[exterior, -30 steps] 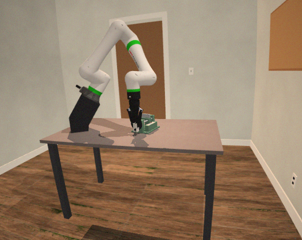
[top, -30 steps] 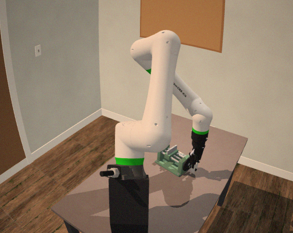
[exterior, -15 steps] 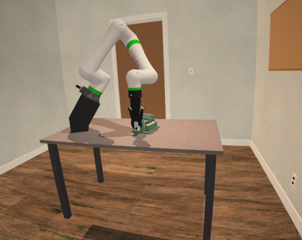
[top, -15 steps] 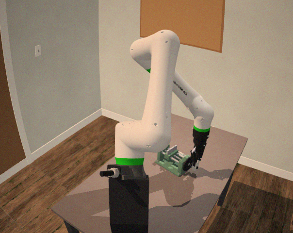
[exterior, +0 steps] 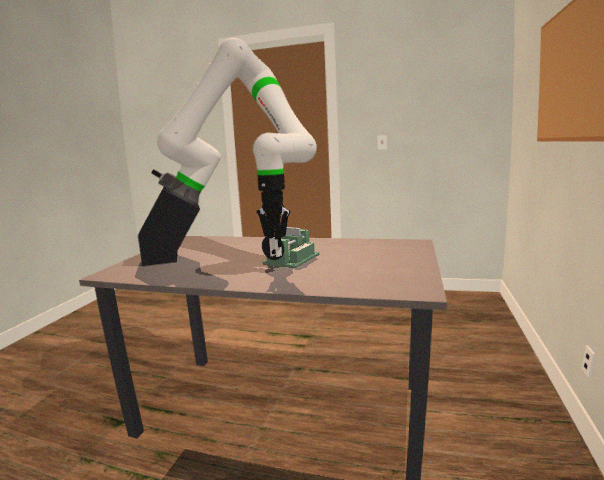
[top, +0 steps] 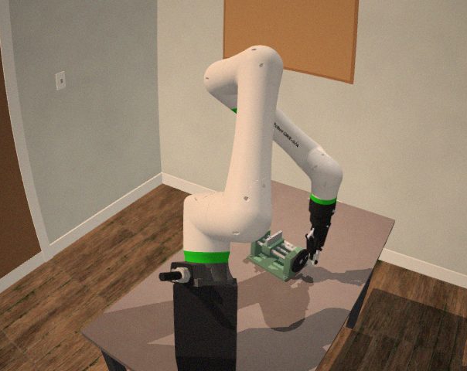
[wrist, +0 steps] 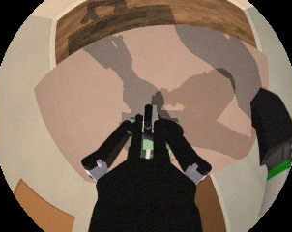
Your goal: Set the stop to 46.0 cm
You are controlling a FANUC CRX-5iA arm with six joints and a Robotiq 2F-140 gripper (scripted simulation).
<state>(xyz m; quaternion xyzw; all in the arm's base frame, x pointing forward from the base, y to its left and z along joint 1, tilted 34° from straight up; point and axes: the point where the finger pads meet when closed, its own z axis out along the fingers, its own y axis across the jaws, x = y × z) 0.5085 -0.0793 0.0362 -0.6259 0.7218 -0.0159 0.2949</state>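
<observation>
Right now my hand is 2 cm to the right of the black handwheel, 2 cm above it and 1 cm past it. From my hand the other things lie so: green stop fixture 17 cm to the left, 2 cm behind.
</observation>
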